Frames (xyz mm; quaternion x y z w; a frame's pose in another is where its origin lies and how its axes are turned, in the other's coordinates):
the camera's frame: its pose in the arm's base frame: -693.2 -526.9 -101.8 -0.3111 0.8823 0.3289 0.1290
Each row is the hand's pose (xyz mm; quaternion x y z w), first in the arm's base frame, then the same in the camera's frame.
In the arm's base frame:
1: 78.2 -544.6 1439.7 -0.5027 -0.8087 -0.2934 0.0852
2: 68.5 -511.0 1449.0 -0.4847 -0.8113 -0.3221 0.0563
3: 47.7 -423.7 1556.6 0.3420 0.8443 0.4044 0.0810
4: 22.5 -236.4 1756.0 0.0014 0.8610 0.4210 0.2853
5: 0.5 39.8 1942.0 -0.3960 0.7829 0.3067 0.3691
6: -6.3 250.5 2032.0 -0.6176 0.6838 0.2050 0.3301
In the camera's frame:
1: -1254.5 271.5 -1150.7 0.0455 -0.0771 0.7610 0.6426
2: -1266.6 302.2 -1135.7 0.0277 -0.1053 0.7401 0.6637
3: -1337.6 420.7 -1159.2 -0.0098 -0.2008 0.5899 0.7820
4: -1491.2 646.9 -1185.7 0.0007 -0.2721 0.2296 0.9345
5: -1682.8 916.8 -1143.3 0.0506 -0.1898 -0.1877 0.9624
6: -1814.2 1090.5 -1071.8 0.0671 -0.0637 -0.4143 0.9054

